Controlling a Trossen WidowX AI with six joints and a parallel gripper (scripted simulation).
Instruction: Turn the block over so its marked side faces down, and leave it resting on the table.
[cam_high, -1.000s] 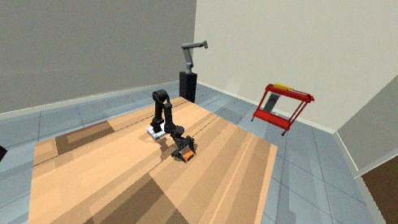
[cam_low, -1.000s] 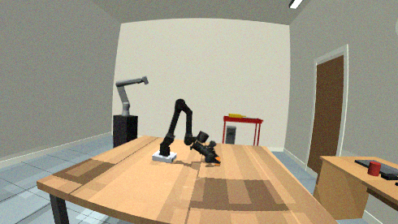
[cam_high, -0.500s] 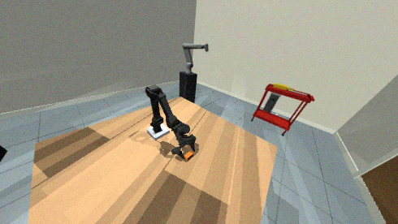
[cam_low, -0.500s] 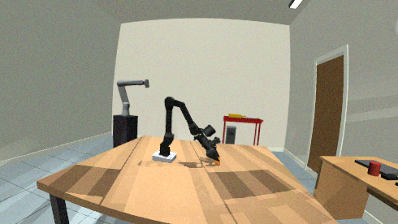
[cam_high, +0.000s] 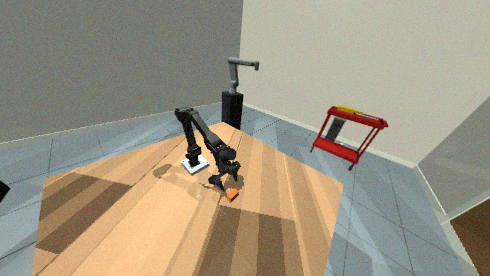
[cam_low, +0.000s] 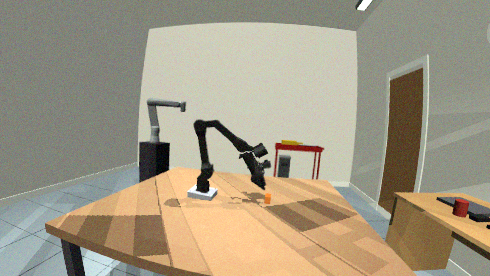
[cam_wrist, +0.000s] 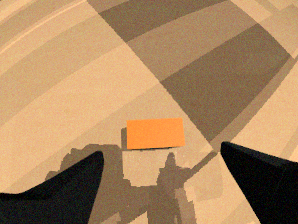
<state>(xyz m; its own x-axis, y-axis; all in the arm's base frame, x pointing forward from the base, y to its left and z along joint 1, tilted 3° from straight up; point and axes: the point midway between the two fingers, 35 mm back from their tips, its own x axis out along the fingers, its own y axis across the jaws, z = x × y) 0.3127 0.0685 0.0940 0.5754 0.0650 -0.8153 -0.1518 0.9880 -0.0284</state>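
My gripper tip is now 6 cm above the block and 1 cm short of it.
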